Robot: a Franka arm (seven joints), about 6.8 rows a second.
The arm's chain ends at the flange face. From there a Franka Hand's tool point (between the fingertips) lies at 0.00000 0.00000 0.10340 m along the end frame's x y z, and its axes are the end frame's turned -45 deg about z.
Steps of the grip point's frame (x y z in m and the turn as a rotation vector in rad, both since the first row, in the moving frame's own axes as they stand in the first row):
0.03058 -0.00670 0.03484 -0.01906 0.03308 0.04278
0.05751 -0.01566 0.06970 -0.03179 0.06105 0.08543
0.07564 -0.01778 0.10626 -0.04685 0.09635 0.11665
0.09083 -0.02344 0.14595 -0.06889 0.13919 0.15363
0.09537 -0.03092 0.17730 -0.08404 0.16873 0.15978
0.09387 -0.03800 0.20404 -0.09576 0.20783 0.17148
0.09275 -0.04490 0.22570 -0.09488 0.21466 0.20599
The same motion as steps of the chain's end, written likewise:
0.01305 -0.02542 0.03492 0.00991 0.03687 0.04278
0.02273 -0.04989 0.06994 0.02069 0.06565 0.08543
0.03028 -0.06306 0.10685 0.03500 0.10126 0.11665
0.03217 -0.07687 0.14719 0.04971 0.14713 0.15363
0.02679 -0.08464 0.17913 0.05988 0.17874 0.15978
0.01691 -0.08705 0.20673 0.07925 0.21467 0.17148
0.01067 -0.09103 0.22852 0.08470 0.21888 0.20599

